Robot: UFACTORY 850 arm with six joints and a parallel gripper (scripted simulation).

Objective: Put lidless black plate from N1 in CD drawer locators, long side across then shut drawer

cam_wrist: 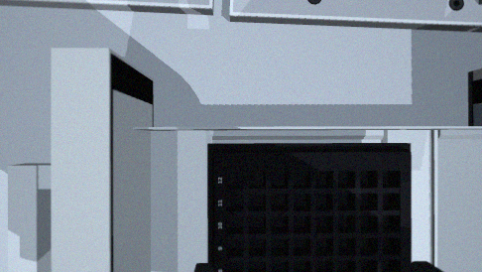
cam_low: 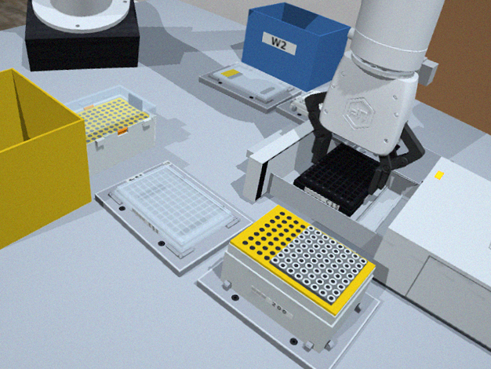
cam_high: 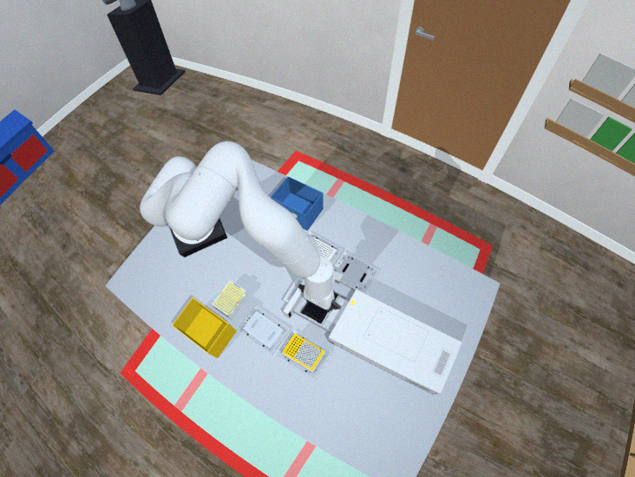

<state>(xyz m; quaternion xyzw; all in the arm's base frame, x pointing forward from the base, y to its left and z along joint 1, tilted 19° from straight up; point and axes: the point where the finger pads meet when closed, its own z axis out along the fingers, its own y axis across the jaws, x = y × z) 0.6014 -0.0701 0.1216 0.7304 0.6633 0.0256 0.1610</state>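
My hand is 40 mm short of the cooler drawer and 20 mm above it. The rest, counted from my hand: white cooler (170 mm ahead, 20 mm to the right, 20 mm below); then tube rack (10 mm ahead, 200 mm to the right); then black plate (10 mm below).
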